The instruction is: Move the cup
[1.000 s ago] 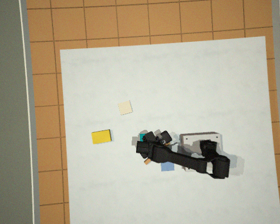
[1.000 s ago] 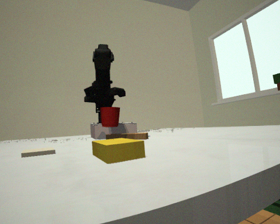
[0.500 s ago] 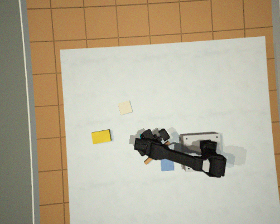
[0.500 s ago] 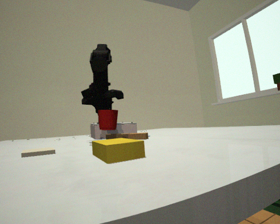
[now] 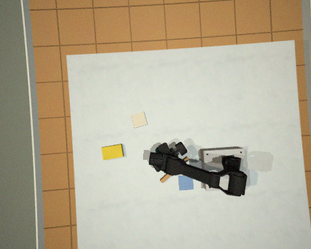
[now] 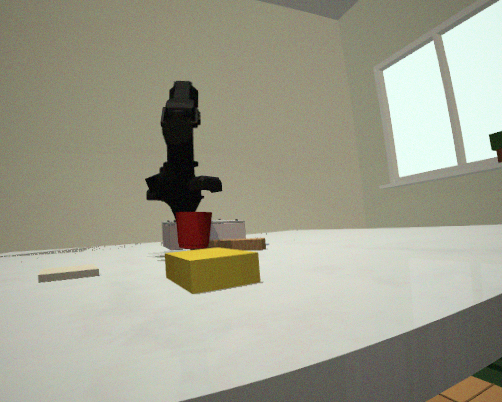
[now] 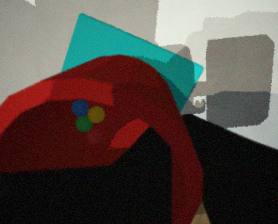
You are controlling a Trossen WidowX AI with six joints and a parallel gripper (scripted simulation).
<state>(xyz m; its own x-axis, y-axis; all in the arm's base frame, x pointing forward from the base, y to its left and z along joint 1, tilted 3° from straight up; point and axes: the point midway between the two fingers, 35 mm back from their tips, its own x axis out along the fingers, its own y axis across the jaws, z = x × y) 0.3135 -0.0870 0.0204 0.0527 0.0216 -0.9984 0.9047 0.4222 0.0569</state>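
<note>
My gripper tip is 6 cm above the cyan square, 3 cm short of it and 2 cm to the right of it. Also, from my gripper tip: wooden bar (10 cm to the left, 5 cm below, 3 cm behind); beige pad (21 cm to the right, 13 cm ahead, 5 cm below); red cup (3 cm ahead, 1 cm to the left).
</note>
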